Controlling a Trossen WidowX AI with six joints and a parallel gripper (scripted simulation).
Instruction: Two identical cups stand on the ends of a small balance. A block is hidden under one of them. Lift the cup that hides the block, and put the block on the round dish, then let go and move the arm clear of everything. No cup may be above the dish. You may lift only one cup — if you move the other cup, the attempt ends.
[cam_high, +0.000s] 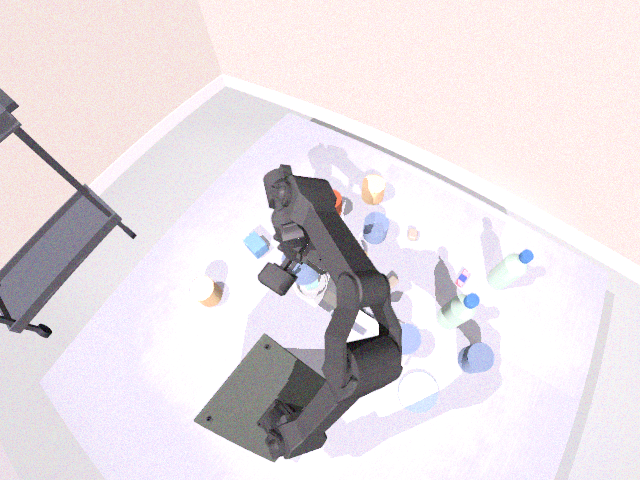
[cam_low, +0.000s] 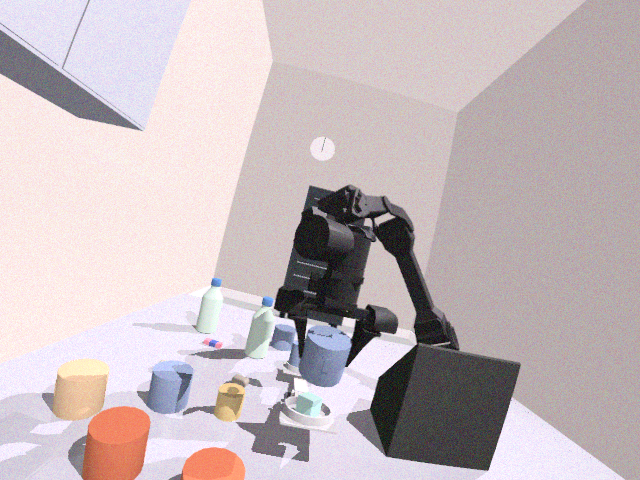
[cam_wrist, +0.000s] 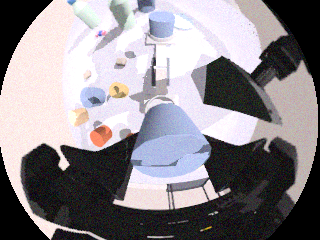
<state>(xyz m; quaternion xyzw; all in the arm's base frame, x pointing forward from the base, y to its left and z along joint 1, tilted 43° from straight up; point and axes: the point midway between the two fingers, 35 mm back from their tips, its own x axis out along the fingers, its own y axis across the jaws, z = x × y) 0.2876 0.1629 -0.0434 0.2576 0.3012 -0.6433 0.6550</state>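
The block lies 80 mm below my gripper tip and 10 mm to the right of it. From my gripper tip the other things lie so: small balance 140 mm to the right, 130 mm below, 10 mm ahead; yellow ring 150 mm below, 140 mm ahead, 70 mm to the right; round dish 380 mm to the right, 170 mm below, 60 mm behind.
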